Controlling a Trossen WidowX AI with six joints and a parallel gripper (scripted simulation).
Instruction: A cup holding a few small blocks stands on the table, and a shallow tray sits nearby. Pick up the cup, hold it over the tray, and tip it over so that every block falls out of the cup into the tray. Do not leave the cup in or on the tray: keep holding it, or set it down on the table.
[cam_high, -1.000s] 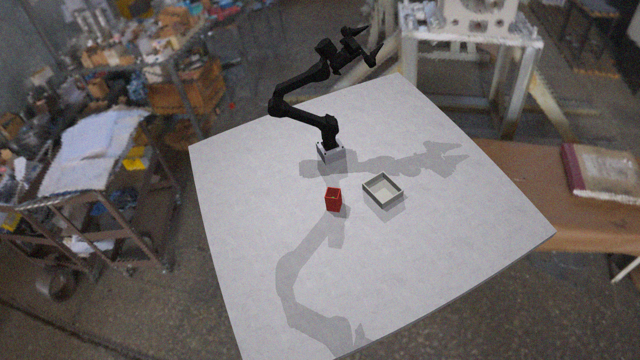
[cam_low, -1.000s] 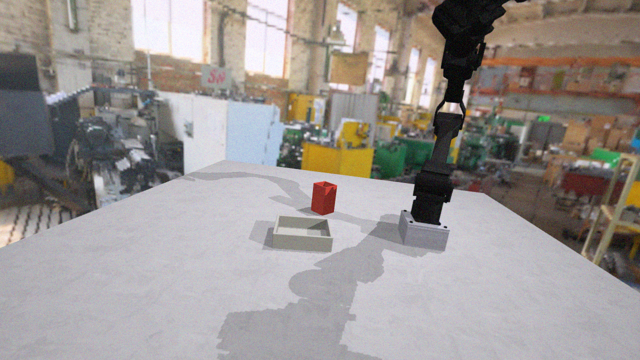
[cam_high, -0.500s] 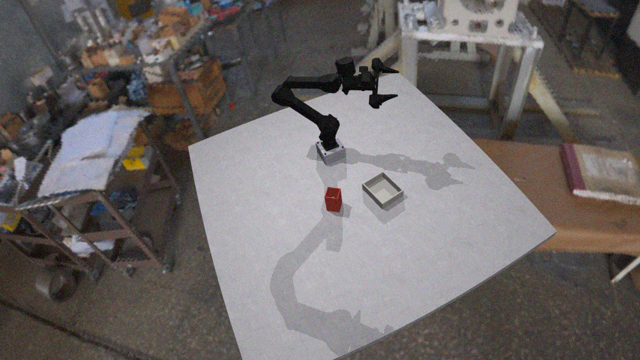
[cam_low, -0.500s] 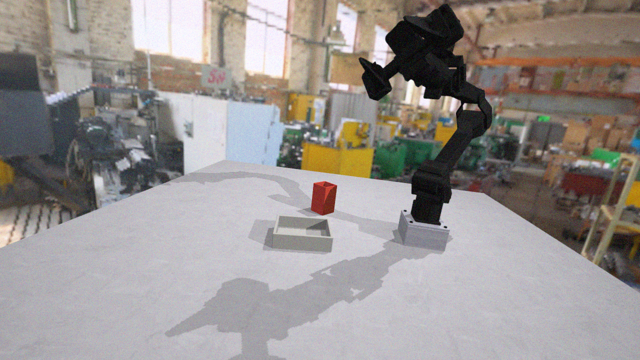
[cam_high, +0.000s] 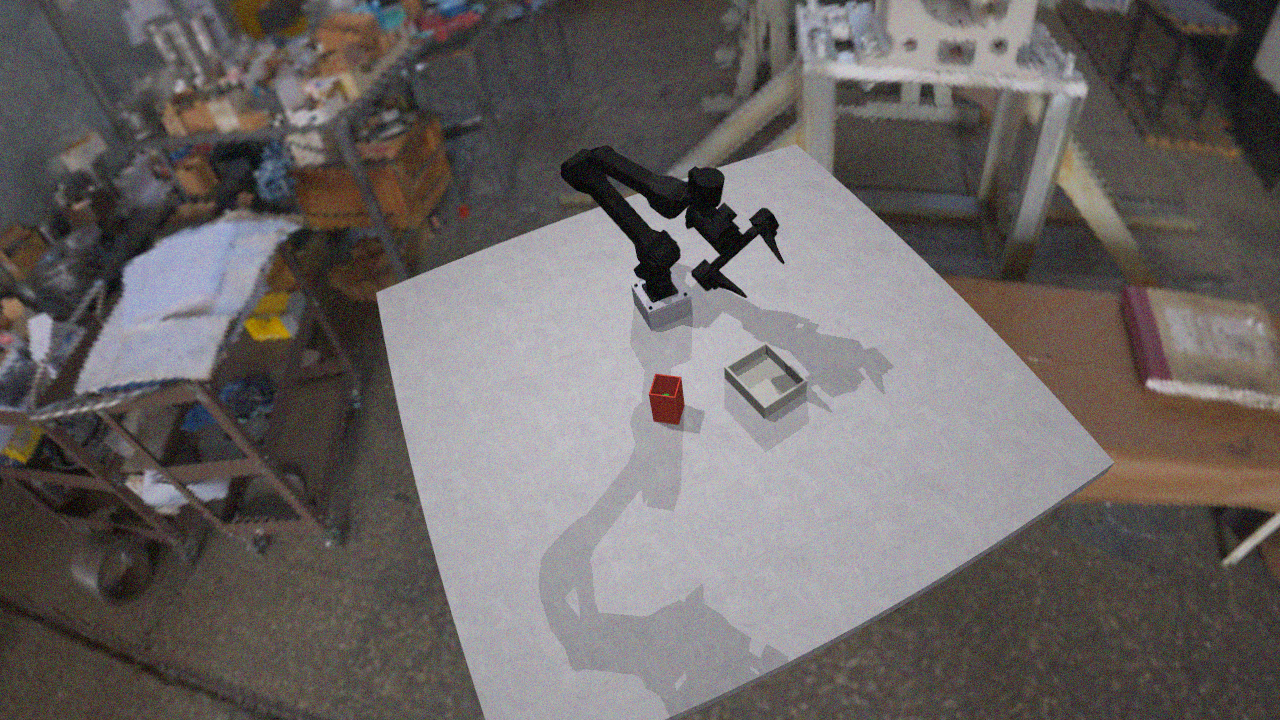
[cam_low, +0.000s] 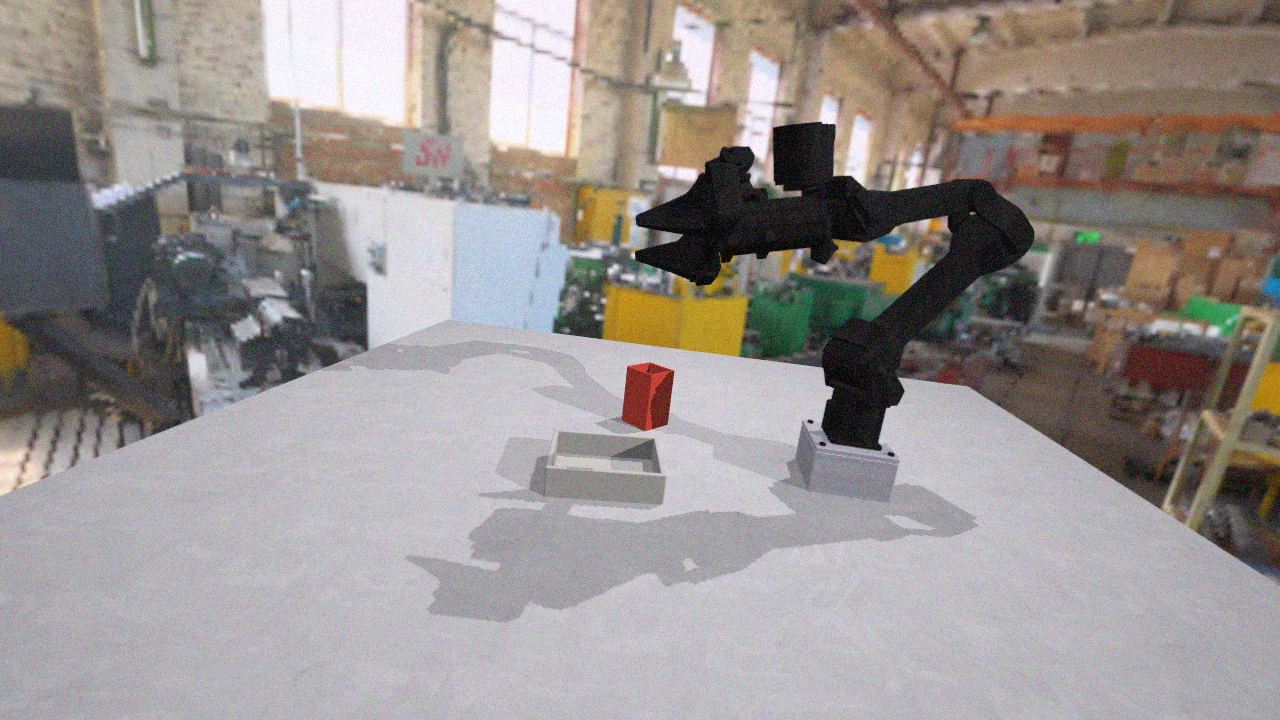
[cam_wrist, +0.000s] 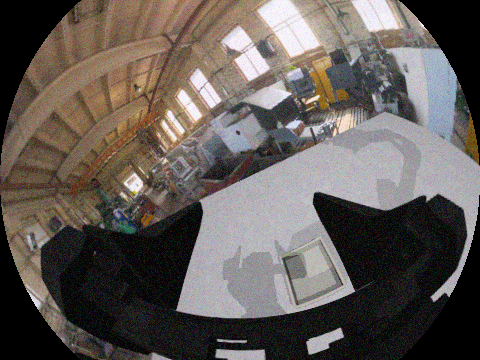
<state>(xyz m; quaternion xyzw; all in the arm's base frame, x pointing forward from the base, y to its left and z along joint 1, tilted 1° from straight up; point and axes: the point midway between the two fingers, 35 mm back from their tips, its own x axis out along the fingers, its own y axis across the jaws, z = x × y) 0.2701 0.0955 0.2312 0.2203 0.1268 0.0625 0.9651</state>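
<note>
The green block is 24 cm below my gripper tip, 21 cm to the right of it and 2 cm behind it. From my gripper tip the other things lie so: red square cup: 27 cm below, 21 cm to the right, 2 cm behind; then red block: 26 cm below, 21 cm to the right, 2 cm behind.
</note>
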